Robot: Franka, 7 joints.
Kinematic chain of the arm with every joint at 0, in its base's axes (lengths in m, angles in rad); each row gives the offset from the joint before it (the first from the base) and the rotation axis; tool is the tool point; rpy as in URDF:
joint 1: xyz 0 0 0.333 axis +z
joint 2: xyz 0 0 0 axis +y
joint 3: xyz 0 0 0.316 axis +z
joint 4: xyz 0.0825 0 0 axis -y
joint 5: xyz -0.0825 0 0.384 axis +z
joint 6: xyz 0 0 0 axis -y
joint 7: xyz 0.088 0 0 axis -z
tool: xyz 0 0 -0.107 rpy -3.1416 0 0
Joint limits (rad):
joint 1: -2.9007..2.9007
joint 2: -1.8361..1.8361
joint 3: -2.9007..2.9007
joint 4: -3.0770..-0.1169
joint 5: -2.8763..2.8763
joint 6: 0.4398..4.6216
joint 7: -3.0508..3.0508
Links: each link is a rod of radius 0.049 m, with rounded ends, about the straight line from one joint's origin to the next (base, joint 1, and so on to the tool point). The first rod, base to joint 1, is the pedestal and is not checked.
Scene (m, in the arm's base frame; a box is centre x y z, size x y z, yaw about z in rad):
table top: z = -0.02
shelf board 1: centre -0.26 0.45 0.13 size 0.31 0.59 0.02 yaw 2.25
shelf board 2: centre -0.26 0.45 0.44 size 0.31 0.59 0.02 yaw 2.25
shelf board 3: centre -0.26 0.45 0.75 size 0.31 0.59 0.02 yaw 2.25
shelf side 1: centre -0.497 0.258 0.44 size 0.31 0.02 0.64 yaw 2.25
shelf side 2: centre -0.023 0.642 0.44 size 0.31 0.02 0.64 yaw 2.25
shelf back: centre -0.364 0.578 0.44 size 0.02 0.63 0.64 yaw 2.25
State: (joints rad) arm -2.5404 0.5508 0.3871 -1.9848 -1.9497 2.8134 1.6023
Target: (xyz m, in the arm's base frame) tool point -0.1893 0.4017 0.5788
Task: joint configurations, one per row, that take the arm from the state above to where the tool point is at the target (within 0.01 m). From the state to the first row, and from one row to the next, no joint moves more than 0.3 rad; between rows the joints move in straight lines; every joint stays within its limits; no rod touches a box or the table.
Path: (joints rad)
1: -2.5854 0.2824 0.2120 -2.0420 -2.0066 2.9623 1.6023
2: -2.6305 0.0141 0.0368 -2.0992 -2.0634 3.1112 1.6023
3: -2.6755 -0.2543 -0.1383 -2.1564 -2.1203 3.2600 1.6023
4: -2.7206 -0.5226 -0.3134 -2.2136 -2.1771 3.4089 1.6023
5: -2.7656 -0.7910 -0.4886 -2.2708 -2.2340 3.5578 1.6023
6: -2.8106 -1.0593 -0.6637 -2.3280 -2.2909 3.7067 1.6023
7: -2.8557 -1.3277 -0.8388 -2.3852 -2.3477 3.8556 1.6023
8: -2.9007 -1.5961 -1.0140 -2.4424 -2.4046 4.0044 1.6023
9: -2.9007 -1.3508 -1.0850 -2.3230 -2.3720 3.8003 1.6023
10: -2.9007 -1.1055 -1.1561 -2.2037 -2.3395 3.5961 1.6023
11: -2.9007 -0.8602 -1.2272 -2.0844 -2.3070 3.3920 1.6023

